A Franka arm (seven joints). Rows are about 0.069 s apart.
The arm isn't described. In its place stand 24 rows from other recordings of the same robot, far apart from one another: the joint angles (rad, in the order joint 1, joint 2, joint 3, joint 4, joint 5, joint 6, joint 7), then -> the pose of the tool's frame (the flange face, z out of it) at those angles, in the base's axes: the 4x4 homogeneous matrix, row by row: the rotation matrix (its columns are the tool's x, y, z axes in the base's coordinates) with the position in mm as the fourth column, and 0 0 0 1 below.
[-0.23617, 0.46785, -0.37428, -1.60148, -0.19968, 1.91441, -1.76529] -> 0.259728 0.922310 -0.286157 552.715; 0.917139 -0.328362 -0.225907 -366.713; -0.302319 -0.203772 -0.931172 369.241; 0 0 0 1
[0.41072, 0.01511, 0.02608, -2.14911, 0.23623, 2.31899, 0.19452] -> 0.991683 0.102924 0.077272 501.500; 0.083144 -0.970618 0.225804 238.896; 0.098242 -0.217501 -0.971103 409.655; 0 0 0 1
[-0.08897, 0.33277, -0.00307, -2.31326, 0.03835, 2.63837, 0.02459] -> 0.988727 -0.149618 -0.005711 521.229; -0.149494 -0.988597 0.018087 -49.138; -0.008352 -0.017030 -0.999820 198.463; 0 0 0 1
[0.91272, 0.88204, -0.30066, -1.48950, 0.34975, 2.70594, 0.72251] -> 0.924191 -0.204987 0.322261 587.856; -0.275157 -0.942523 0.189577 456.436; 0.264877 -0.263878 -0.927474 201.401; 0 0 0 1
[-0.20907, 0.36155, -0.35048, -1.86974, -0.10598, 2.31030, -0.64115] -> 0.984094 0.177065 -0.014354 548.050; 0.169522 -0.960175 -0.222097 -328.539; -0.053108 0.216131 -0.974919 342.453; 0 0 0 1
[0.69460, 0.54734, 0.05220, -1.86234, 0.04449, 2.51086, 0.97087] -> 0.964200 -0.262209 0.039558 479.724; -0.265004 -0.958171 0.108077 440.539; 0.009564 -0.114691 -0.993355 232.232; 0 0 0 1
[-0.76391, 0.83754, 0.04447, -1.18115, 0.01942, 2.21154, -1.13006] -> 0.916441 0.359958 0.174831 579.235; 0.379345 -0.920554 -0.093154 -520.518; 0.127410 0.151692 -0.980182 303.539; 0 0 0 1
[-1.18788, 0.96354, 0.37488, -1.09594, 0.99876, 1.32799, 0.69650] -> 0.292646 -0.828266 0.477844 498.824; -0.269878 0.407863 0.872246 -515.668; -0.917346 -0.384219 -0.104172 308.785; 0 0 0 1
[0.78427, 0.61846, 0.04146, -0.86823, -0.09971, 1.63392, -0.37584] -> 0.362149 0.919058 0.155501 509.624; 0.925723 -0.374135 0.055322 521.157; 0.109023 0.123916 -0.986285 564.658; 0 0 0 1
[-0.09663, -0.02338, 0.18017, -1.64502, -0.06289, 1.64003, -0.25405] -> 0.942293 0.333956 0.023626 551.359; 0.334790 -0.940039 -0.065134 40.951; 0.000457 0.069285 -0.997597 608.370; 0 0 0 1
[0.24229, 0.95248, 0.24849, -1.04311, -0.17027, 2.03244, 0.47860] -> 0.999162 -0.022819 0.033967 723.229; -0.025056 -0.997440 0.066974 298.386; 0.032352 -0.067769 -0.997176 273.761; 0 0 0 1
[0.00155, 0.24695, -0.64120, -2.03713, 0.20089, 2.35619, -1.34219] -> 0.827243 0.552570 0.101668 487.684; 0.560376 -0.824537 -0.078221 -343.928; 0.040607 0.121680 -0.991738 357.958; 0 0 0 1
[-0.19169, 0.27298, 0.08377, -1.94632, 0.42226, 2.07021, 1.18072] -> 0.036160 -0.997642 -0.058336 593.079; -0.919333 -0.056095 0.389460 -44.785; -0.391814 0.039547 -0.919194 334.635; 0 0 0 1
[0.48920, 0.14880, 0.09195, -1.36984, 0.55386, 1.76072, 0.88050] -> 0.927729 -0.361035 -0.094720 493.706; -0.247189 -0.784425 0.568836 373.758; -0.279671 -0.504312 -0.816979 667.092; 0 0 0 1
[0.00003, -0.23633, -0.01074, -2.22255, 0.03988, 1.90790, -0.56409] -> 0.856398 0.510462 -0.077528 470.238; 0.514306 -0.856629 0.040940 -2.366; -0.045515 -0.074934 -0.996149 466.538; 0 0 0 1
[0.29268, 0.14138, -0.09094, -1.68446, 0.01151, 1.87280, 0.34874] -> 0.987865 -0.148061 0.046923 598.264; -0.148582 -0.988869 0.007810 126.188; 0.045244 -0.014687 -0.998868 514.755; 0 0 0 1
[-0.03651, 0.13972, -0.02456, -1.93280, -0.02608, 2.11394, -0.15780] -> 0.993218 0.109187 0.039948 593.260; 0.110352 -0.993492 -0.028221 -37.044; 0.036607 0.032438 -0.998803 418.861; 0 0 0 1
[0.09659, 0.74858, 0.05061, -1.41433, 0.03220, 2.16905, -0.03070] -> 0.989334 0.145661 -0.001176 721.881; 0.145458 -0.987458 0.061396 101.001; 0.007782 -0.060912 -0.998113 256.622; 0 0 0 1
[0.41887, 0.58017, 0.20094, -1.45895, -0.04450, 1.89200, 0.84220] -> 0.962875 -0.223915 -0.150777 579.396; -0.229536 -0.973079 -0.020744 381.082; -0.142073 0.054583 -0.988350 339.707; 0 0 0 1
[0.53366, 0.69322, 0.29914, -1.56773, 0.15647, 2.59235, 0.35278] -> 0.959131 0.272849 0.074972 523.977; 0.216370 -0.877945 0.427080 512.805; 0.182349 -0.393404 -0.901101 286.323; 0 0 0 1
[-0.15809, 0.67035, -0.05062, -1.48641, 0.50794, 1.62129, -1.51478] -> 0.483475 0.806319 -0.340737 651.380; 0.803050 -0.253642 0.539237 -82.088; 0.348372 -0.534336 -0.770144 258.477; 0 0 0 1
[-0.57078, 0.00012, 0.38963, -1.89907, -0.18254, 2.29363, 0.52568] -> 0.741181 -0.568228 0.357445 584.644; -0.531848 -0.821945 -0.203825 -111.157; 0.409620 -0.039035 -0.911421 538.618; 0 0 0 1
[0.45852, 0.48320, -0.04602, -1.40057, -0.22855, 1.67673, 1.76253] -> 0.279693 -0.956703 -0.080569 625.610; -0.920841 -0.243564 -0.304514 255.549; 0.271706 0.159362 -0.949094 415.098; 0 0 0 1
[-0.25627, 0.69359, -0.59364, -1.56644, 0.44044, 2.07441, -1.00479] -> 0.999355 0.026655 -0.024052 515.360; 0.027723 -0.998593 0.045210 -460.416; -0.022813 -0.045848 -0.998688 282.356; 0 0 0 1
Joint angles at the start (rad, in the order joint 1, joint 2, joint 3, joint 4, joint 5, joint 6, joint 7):
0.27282, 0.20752, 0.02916, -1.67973, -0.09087, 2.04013, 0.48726
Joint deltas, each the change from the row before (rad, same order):
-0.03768, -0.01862, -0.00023, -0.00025, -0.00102, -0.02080, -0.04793
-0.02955, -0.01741, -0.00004, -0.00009, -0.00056, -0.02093, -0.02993
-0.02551, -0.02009, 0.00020, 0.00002, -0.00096, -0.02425, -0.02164
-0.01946, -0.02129, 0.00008, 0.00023, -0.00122, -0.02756, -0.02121
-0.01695, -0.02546, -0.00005, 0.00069, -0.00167, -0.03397, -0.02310
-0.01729, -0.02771, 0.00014, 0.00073, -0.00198, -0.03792, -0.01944
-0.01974, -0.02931, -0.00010, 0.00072, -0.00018, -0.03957, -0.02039
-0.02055, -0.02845, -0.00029, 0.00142, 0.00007, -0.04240, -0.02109
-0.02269, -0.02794, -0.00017, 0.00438, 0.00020, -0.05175, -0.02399
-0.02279, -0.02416, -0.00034, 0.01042, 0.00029, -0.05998, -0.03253
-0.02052, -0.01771, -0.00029, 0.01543, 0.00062, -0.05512, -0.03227
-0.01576, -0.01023, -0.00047, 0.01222, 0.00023, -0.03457, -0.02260
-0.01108, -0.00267, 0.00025, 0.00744, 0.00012, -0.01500, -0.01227
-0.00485, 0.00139, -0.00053, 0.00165, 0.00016, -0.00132, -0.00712
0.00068, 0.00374, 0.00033, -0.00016, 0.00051, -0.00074, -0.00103
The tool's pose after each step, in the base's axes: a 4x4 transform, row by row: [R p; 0 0 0 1], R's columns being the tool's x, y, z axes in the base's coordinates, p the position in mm. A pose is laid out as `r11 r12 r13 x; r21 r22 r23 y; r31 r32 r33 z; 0 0 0 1`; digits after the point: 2 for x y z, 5 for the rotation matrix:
0.97570 -0.14303 0.16601 614.48; -0.13907 -0.98965 -0.03530 159.32; 0.16934 0.01136 -0.98549 501.62; 0 0 0 1
0.97617 -0.14461 0.16179 614.14; -0.13947 -0.98930 -0.04279 139.75; 0.16625 0.01921 -0.98590 510.44; 0 0 0 1
0.97609 -0.15022 0.15709 611.74; -0.14406 -0.98831 -0.04998 122.71; 0.16276 0.02616 -0.98632 520.58; 0 0 0 1
0.97705 -0.15057 0.15067 607.52; -0.14350 -0.98802 -0.05679 109.32; 0.15742 0.03386 -0.98695 531.11; 0 0 0 1
0.97879 -0.14714 0.14257 601.14; -0.13923 -0.98819 -0.06405 97.21; 0.15031 0.04284 -0.98771 543.64; 0 0 0 1
0.98009 -0.14772 0.13267 593.33; -0.13916 -0.98767 -0.07171 85.01; 0.14162 0.05183 -0.98856 556.96; 0 0 0 1
0.98106 -0.15050 0.12198 584.52; -0.14172 -0.98685 -0.07772 71.55; 0.13207 0.05896 -0.98949 570.81; 0 0 0 1
0.98221 -0.15363 0.10801 575.01; -0.14504 -0.98590 -0.08343 57.85; 0.11931 0.06628 -0.99064 583.94; 0 0 0 1
0.98390 -0.15622 0.08679 564.21; -0.14850 -0.98488 -0.08926 43.26; 0.09942 0.07494 -0.99222 597.06; 0 0 0 1
0.98679 -0.15077 0.05933 553.01; -0.14483 -0.98496 -0.09421 28.98; 0.07264 0.08438 -0.99378 609.97; 0 0 0 1
0.98912 -0.14285 0.03527 543.38; -0.13888 -0.98557 -0.09681 16.66; 0.04859 0.09086 -0.99468 622.01; 0 0 0 1
0.99010 -0.13872 0.02148 537.30; -0.13600 -0.98586 -0.09791 7.44; 0.03476 0.09402 -0.99496 630.24; 0 0 0 1
0.99028 -0.13823 0.01548 535.13; -0.13607 -0.98582 -0.09823 1.48; 0.02884 0.09517 -0.99504 633.85; 0 0 0 1
0.99054 -0.13651 0.01389 535.44; -0.13451 -0.98604 -0.09810 -1.40; 0.02708 0.09530 -0.99508 633.77; 0 0 0 1
0.99092 -0.13412 0.00936 536.48; -0.13258 -0.98636 -0.09757 -0.82; 0.02232 0.09545 -0.99518 631.62; 0 0 0 1

